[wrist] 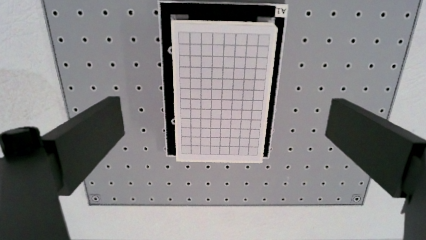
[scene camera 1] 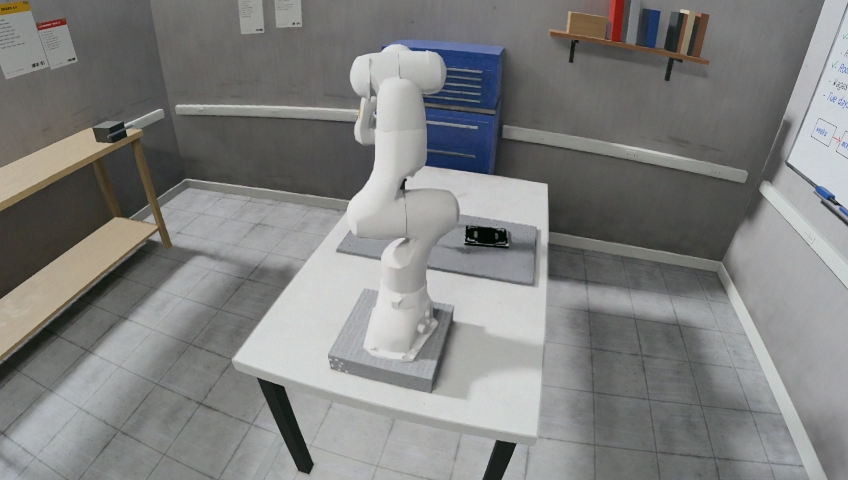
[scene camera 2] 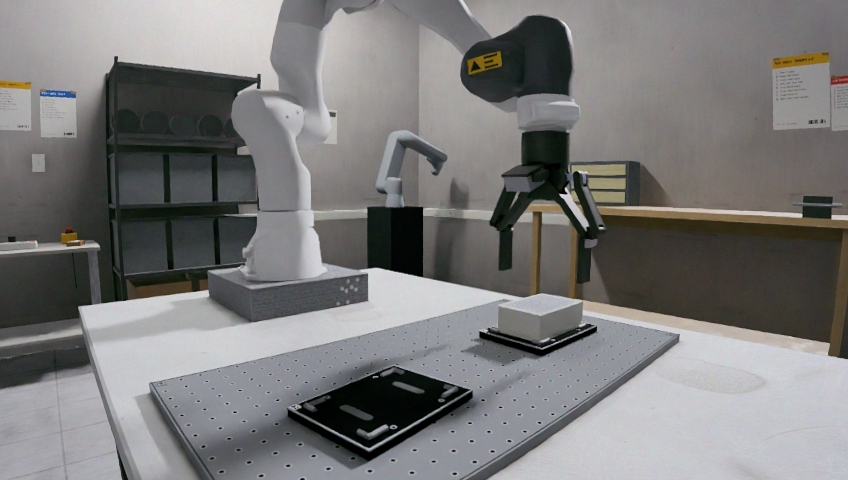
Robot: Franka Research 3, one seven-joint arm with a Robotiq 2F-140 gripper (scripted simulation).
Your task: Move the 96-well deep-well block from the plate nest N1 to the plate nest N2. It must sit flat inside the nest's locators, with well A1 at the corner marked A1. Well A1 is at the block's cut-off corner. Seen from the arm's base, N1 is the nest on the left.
A white 96-well deep-well block shows in the wrist view and in scene camera 2. One and the same spot on the white 96-well deep-well block: (wrist: 222, 71) is (scene camera 2: 532, 305).
